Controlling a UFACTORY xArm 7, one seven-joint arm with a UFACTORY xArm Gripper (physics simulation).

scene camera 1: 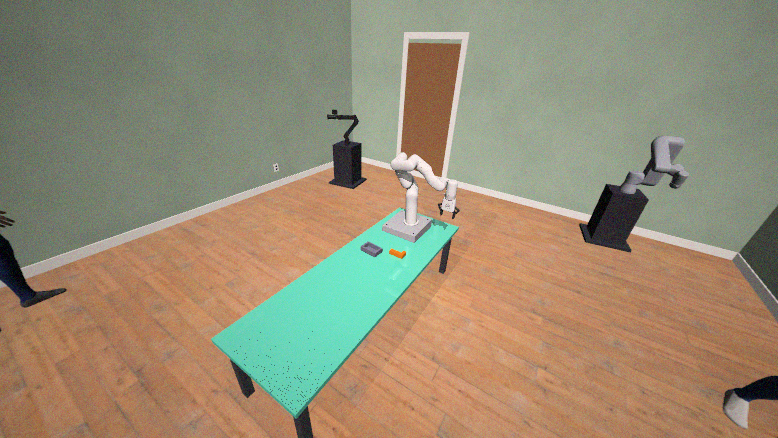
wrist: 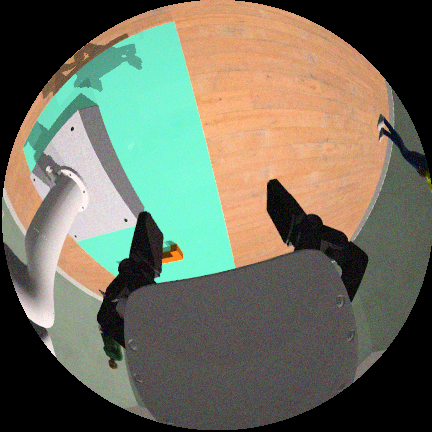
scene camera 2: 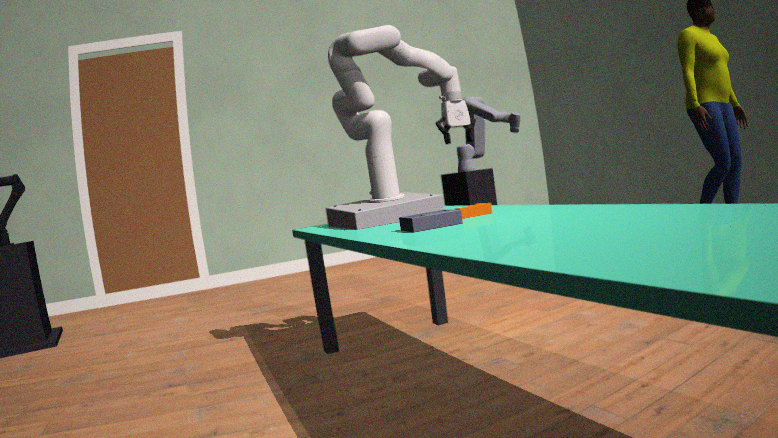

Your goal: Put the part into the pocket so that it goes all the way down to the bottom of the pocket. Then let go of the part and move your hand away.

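Frame: origin at the arm's base, x ahead, y left, z up, level; millimetres.
Where they show: gripper, fingertip midpoint: point(scene camera 1: 447, 216) point(wrist: 209, 208) point(scene camera 2: 459, 142); arm's base, origin of the base link: point(scene camera 1: 411, 222) point(wrist: 70, 189) point(scene camera 2: 386, 199).
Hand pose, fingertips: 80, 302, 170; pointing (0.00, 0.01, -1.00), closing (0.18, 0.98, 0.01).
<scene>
Each offset is from my fingertips to the top centre of the thing, as dx, dy, dz. Level surfaces: height alone.
The orange part @(+308, -269, -209) point(scene camera 1: 397, 253) point(scene camera 2: 475, 210) point(wrist: 173, 255) lies on the green table, apart from the pocket; in the wrist view a finger hides some of it. The part looks L-shaped in scene camera 1. The pocket is in a dark grey, open-topped block @(+359, -461, -203) point(scene camera 1: 371, 249) point(scene camera 2: 431, 221) on the table beside the part; the block does not show in the wrist view. My gripper point(scene camera 1: 448, 214) point(scene camera 2: 458, 140) point(wrist: 209, 208) is open and empty, pointing down. It hangs high above table level, away from the part and the block, near the table's long edge at the base end.
The arm's grey base plate point(scene camera 1: 406, 226) point(scene camera 2: 386, 210) point(wrist: 107, 175) stands on the table @(dz -239) point(scene camera 1: 304, 304) point(scene camera 2: 626, 244) point(wrist: 170, 150) close to the block and the part. Another arm on a black pedestal point(scene camera 1: 617, 216) point(scene camera 2: 469, 186) stands beyond the table. A person in yellow point(scene camera 2: 703, 65) stands behind it.
</scene>
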